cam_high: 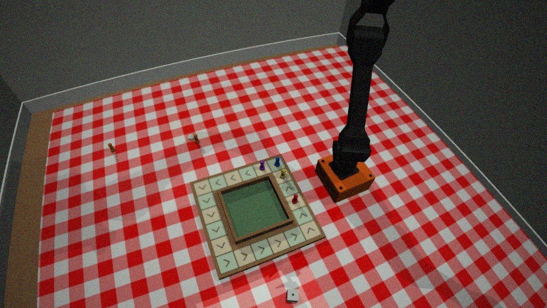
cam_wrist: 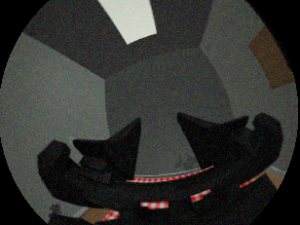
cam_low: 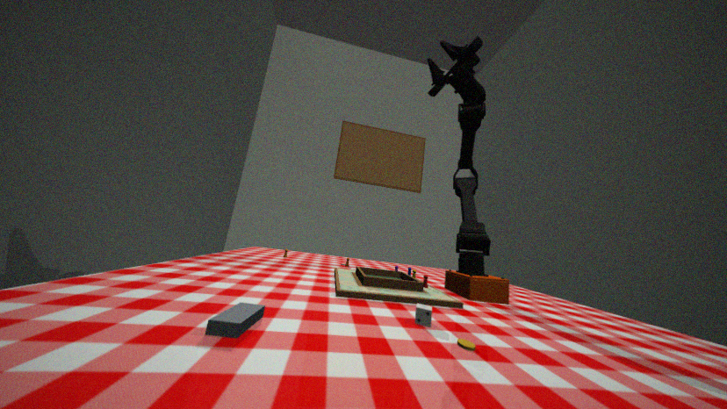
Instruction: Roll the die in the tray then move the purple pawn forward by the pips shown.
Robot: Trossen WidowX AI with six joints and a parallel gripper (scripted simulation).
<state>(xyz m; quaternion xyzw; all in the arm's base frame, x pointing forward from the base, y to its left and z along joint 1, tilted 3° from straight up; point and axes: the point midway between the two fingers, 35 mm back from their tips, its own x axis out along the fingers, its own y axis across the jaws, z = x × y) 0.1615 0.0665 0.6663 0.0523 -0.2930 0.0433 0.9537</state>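
The white die lies 73 cm below my gripper tip, 18 cm to the left of it and 7 cm ahead of it. Round my gripper tip: red pawn (71 cm below, 5 cm behind, 3 cm to the right); then purple pawn (71 cm below, 17 cm to the right, 2 cm behind); then yellow pawn (71 cm below, 12 cm to the right, 6 cm behind).
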